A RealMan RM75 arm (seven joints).
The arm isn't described. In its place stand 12 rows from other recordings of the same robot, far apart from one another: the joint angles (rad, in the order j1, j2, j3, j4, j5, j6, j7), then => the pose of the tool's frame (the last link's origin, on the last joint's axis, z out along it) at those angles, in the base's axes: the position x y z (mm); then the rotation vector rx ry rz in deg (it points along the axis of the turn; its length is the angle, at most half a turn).
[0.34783 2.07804 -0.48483 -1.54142 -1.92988 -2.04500 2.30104] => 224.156 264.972 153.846 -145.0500 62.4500 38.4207
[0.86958 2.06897 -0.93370 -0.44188 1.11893 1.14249 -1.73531] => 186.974 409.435 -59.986 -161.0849 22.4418 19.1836
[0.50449 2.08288 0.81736 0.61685 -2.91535 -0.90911 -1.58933] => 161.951 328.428 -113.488 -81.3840 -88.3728 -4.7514
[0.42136 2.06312 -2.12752 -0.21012 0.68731 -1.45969 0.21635] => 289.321 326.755 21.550 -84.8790 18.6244 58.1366
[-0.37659 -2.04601 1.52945 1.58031 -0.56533 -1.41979 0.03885] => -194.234 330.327 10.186 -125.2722 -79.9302 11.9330
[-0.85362 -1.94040 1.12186 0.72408 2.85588 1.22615 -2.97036] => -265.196 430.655 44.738 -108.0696 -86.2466 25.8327
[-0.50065 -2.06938 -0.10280 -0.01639 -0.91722 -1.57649 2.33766] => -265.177 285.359 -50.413 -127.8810 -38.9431 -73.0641
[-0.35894 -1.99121 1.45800 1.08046 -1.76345 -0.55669 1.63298] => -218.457 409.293 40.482 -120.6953 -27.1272 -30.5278
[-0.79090 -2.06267 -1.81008 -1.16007 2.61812 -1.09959 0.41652] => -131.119 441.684 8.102 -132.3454 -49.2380 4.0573
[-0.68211 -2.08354 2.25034 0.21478 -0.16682 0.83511 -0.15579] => -236.121 374.680 -101.150 -131.4143 -4.1685 -25.9775
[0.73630 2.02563 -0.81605 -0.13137 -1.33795 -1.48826 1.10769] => 200.096 371.311 -19.974 -136.7621 36.3648 75.7162
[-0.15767 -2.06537 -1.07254 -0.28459 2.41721 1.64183 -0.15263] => -337.331 241.412 48.883 -70.4707 -17.4937 -53.5196
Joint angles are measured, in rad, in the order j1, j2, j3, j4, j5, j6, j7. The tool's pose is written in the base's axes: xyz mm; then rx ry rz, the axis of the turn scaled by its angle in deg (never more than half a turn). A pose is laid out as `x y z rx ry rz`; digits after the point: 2 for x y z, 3 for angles.
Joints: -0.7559 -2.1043 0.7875 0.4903 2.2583 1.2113 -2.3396
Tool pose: -241.33 374.55 -61.95 -135.215 -102.280 -20.175
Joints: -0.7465 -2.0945 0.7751 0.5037 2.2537 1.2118 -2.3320
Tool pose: -245.40 377.66 -53.86 -134.114 -101.384 -21.304
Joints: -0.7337 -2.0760 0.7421 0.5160 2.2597 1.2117 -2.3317
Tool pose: -254.40 381.82 -40.27 -131.363 -101.218 -22.697
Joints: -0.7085 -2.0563 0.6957 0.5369 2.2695 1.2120 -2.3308
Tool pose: -268.56 384.08 -22.78 -127.355 -101.287 -24.498
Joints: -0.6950 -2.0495 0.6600 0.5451 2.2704 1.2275 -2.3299
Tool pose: -274.35 382.84 -14.92 -125.555 -102.278 -26.474
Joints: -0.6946 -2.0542 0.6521 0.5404 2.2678 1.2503 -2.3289
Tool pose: -271.92 379.30 -18.04 -126.498 -103.543 -27.263
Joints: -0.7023 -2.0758 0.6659 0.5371 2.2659 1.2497 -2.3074
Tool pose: -264.29 376.67 -29.74 -129.196 -102.536 -26.843
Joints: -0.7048 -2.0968 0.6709 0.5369 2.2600 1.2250 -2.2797
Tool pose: -260.24 376.47 -38.51 -130.092 -100.735 -27.167
